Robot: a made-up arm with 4 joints.
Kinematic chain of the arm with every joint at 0, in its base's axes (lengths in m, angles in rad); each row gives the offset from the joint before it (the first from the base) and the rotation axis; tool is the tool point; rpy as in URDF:
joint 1: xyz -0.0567 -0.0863 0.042 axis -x
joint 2: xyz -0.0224 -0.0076 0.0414 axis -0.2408 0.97 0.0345
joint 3: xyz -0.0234 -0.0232 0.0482 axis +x
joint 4: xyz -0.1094 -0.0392 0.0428 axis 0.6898 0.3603 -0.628
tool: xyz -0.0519 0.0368 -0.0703 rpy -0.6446 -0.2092 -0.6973
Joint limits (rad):
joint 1: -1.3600..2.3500
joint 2: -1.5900..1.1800
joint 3: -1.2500..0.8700
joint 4: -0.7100..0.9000
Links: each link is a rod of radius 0.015 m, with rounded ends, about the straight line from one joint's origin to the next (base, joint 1, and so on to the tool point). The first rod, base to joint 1, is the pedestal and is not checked.
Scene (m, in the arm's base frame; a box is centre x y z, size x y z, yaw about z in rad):
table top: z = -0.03
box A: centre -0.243 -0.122 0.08 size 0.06 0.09 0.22 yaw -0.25
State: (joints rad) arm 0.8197 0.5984 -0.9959 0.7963
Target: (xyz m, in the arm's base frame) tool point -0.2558 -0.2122 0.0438
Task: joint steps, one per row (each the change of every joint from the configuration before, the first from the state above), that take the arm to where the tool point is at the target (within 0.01 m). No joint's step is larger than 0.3 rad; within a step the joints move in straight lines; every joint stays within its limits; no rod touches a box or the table.
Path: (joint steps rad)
1: -0.1792 0.1073 -0.0508 -0.2703
2: -0.1792 0.1074 -0.0508 -0.2703
3: -0.1792 0.1073 -0.0509 -0.2702
4: -0.1792 0.1073 -0.0508 -0.2703
5: -0.1792 0.1074 -0.0508 -0.2703
6: -0.2251 -0.2541 0.0848 0.0904
7: -0.2251 -0.2541 0.0848 0.0904
8: -0.2251 -0.2541 0.0848 0.0903
9: -0.2251 -0.2541 0.0848 0.0904

